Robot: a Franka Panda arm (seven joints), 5 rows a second.
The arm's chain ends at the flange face. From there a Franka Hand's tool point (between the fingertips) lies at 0.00 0.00 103.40 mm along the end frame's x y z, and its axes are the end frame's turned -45 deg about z.
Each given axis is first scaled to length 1.
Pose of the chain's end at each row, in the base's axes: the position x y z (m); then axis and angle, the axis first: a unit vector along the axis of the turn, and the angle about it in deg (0 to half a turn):
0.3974 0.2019 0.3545 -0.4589 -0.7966 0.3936 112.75
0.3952 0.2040 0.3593 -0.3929 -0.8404 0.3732 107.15
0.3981 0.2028 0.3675 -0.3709 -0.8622 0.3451 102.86
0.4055 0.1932 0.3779 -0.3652 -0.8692 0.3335 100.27
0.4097 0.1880 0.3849 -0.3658 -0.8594 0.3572 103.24
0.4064 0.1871 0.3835 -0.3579 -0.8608 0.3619 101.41
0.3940 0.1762 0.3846 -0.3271 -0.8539 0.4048 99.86
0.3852 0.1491 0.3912 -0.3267 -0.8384 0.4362 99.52
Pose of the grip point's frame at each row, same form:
0.2955 0.2007 0.3367 -0.1287 -0.9847 0.1179 100.86
0.2925 0.2008 0.3475 -0.0445 -0.9968 0.0671 96.87
0.2950 0.2026 0.3595 -0.0135 -0.9998 0.0146 94.43
0.3022 0.1950 0.3730 -0.0051 -0.9999 -0.0122 92.72
0.3066 0.1858 0.3774 -0.0097 -0.9995 0.0288 94.19
0.3031 0.1848 0.3793 -0.0013 -0.9997 0.0227 92.38
0.2910 0.1677 0.3867 0.0268 -0.9980 0.0569 89.00
0.2825 0.1383 0.3970 0.0210 -0.9959 0.0876 87.19

